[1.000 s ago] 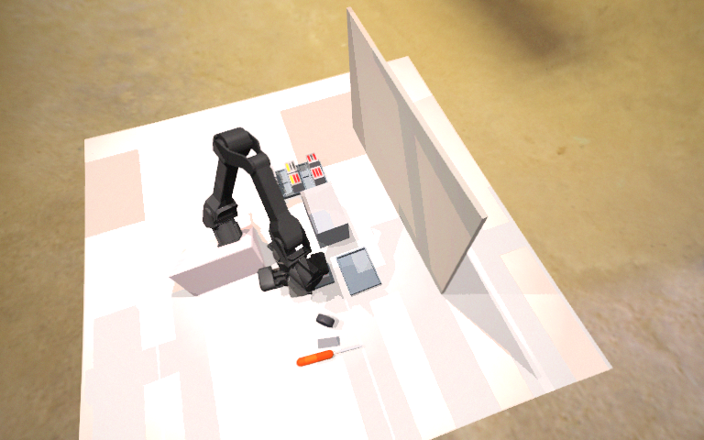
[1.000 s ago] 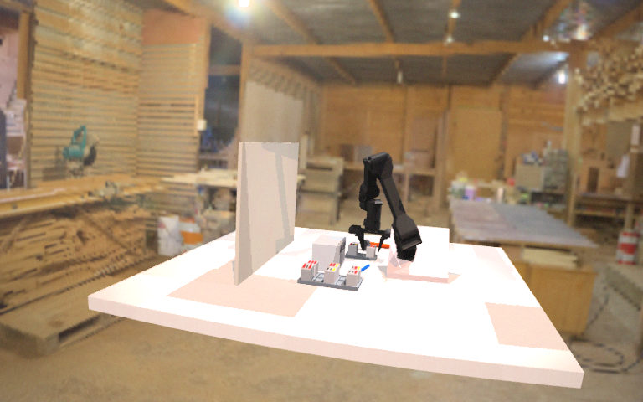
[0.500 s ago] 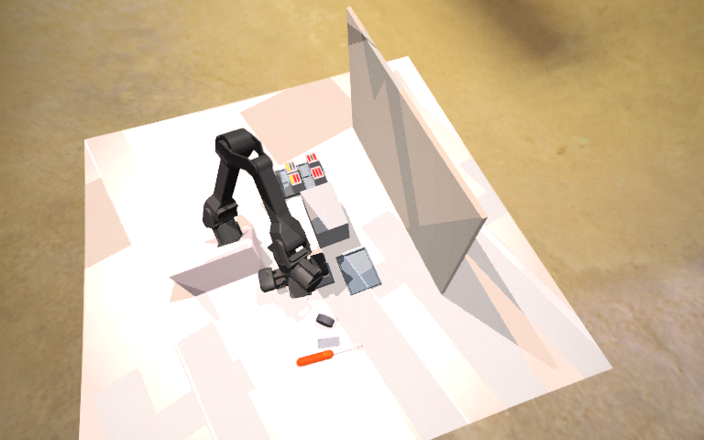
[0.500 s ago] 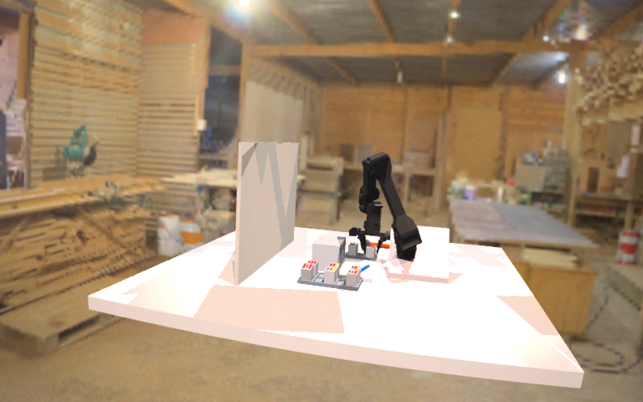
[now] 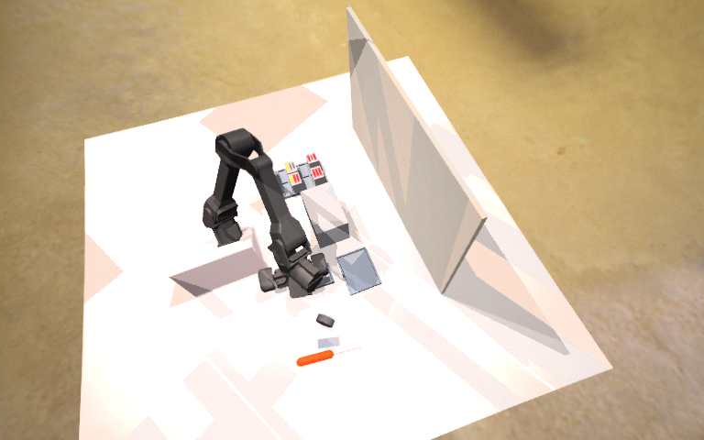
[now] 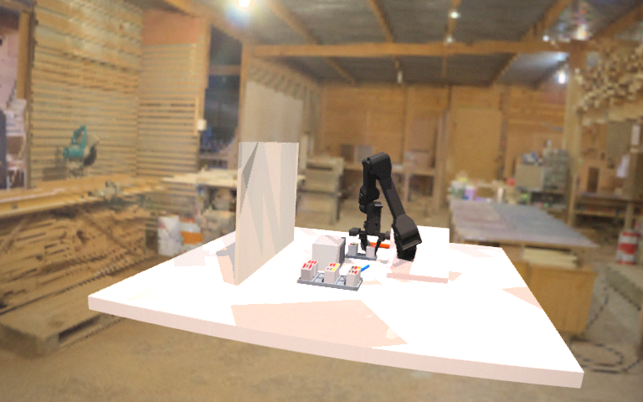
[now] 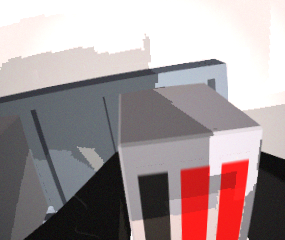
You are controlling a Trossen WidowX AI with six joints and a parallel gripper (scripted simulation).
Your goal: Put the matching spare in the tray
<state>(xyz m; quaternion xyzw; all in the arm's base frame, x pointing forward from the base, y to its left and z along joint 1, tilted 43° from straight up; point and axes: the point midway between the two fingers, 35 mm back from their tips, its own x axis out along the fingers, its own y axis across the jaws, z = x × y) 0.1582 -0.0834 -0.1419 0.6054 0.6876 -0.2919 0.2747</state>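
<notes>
Now: gripper tip 4 cm short of the grey base and 1 cm above it. From my gripper tip the other things lie so: black puck 13 cm to the right, 5 cm ahead, 1 cm above; then dark grey tray 18 cm ahead, 1 cm to the right, 1 cm below; then blue pen 19 cm to the left, 1 cm below, 1 cm behind.
</notes>
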